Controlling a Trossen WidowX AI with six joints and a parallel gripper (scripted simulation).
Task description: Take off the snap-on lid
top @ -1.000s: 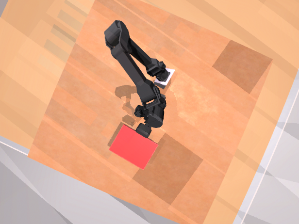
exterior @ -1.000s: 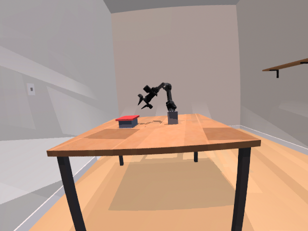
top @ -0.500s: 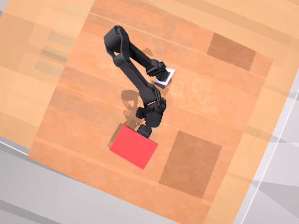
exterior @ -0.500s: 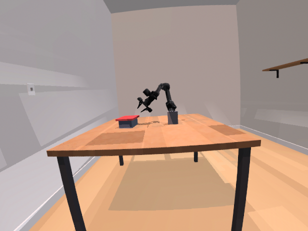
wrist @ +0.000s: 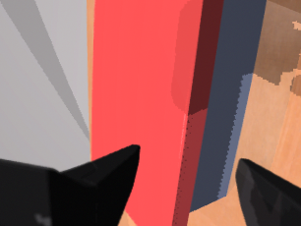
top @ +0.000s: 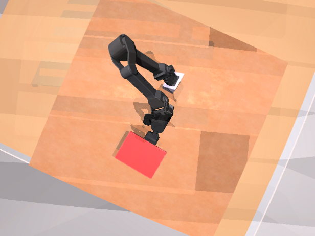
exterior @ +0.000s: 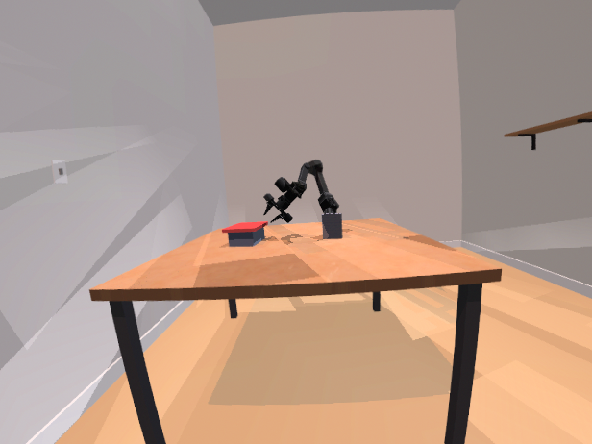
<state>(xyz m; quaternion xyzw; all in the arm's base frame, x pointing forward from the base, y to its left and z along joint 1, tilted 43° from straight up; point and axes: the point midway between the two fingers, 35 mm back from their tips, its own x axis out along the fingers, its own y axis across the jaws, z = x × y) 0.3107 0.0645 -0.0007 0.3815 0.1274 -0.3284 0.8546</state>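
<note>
The red lid is 120 mm ahead of my gripper tip and 30 mm below it. Round my gripper tip: blue-grey storage box (120 mm ahead, 80 mm below).
</note>
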